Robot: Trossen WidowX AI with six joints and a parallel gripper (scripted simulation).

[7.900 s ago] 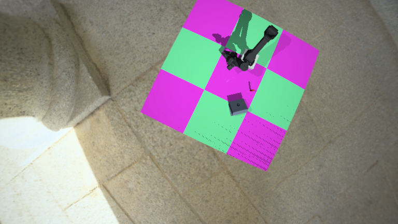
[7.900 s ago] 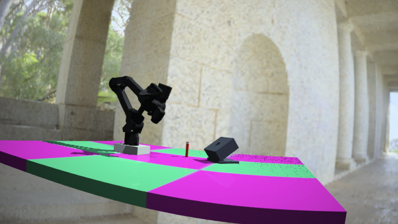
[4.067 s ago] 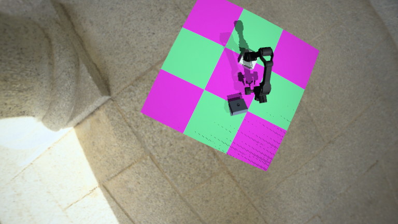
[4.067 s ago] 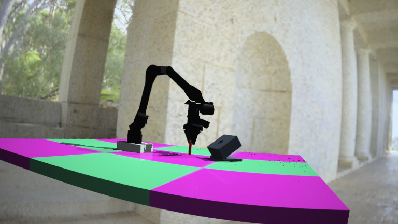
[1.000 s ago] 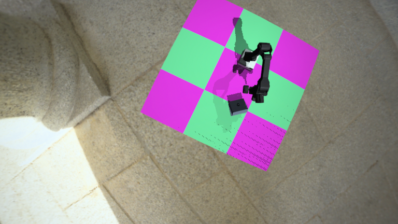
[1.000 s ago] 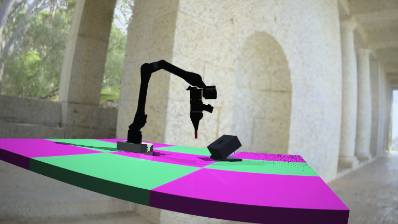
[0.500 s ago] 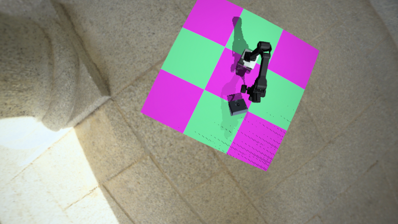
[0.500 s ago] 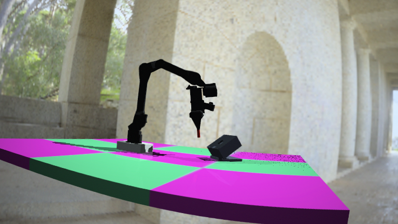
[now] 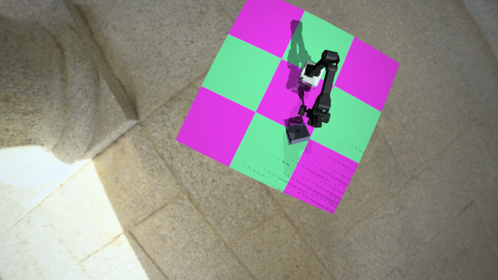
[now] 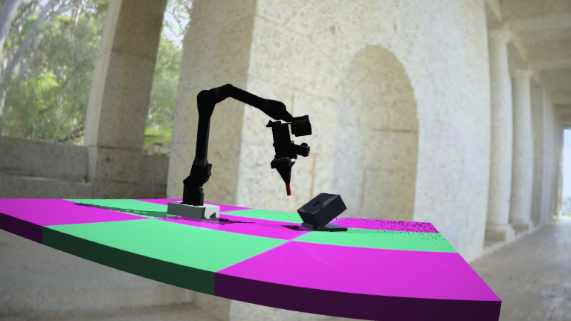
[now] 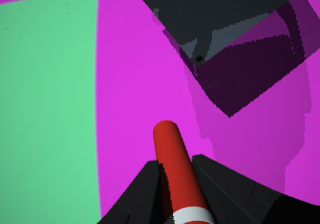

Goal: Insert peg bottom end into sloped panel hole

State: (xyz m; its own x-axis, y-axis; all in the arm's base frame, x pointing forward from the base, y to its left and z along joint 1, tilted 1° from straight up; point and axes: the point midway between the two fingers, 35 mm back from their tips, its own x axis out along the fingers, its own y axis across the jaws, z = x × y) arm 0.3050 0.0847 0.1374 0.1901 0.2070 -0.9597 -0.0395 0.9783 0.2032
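Right now my gripper tip is 120 mm short of the dark sloped panel, 80 mm above it and 30 mm to the left of it. Round my gripper tip: thin foot plate: 140 mm below, 140 mm ahead, 20 mm to the right; then red peg: 20 mm above.
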